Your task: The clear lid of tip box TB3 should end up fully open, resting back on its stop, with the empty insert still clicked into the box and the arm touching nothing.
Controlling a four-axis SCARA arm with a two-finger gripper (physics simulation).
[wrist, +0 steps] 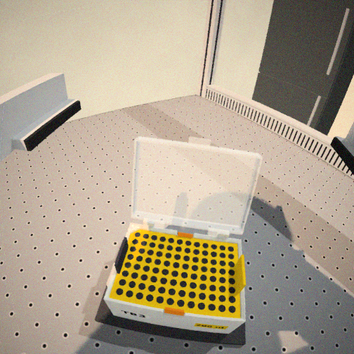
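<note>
Tip box TB3 (167,321) stands low in the wrist view, its label on the white front wall. The yellow insert (178,270) sits level inside it, its holes dark and without tips. Orange clips show at its front edge (174,311) and back edge (185,235). The clear lid (195,185) is swung up and leans back from the rear hinge. Whether it rests on its stop cannot be seen. My gripper (210,102) is open wide, with its fingers at the left and right edges of the view, apart from the lid and box.
A dark base (175,335) lies under the box. A black tab (121,255) is at the box's left side and a yellow tab (240,275) at its right. A perforated deck (55,215) surrounds it. A slotted strip (270,122) and a dark cabinet (300,55) stand behind.
</note>
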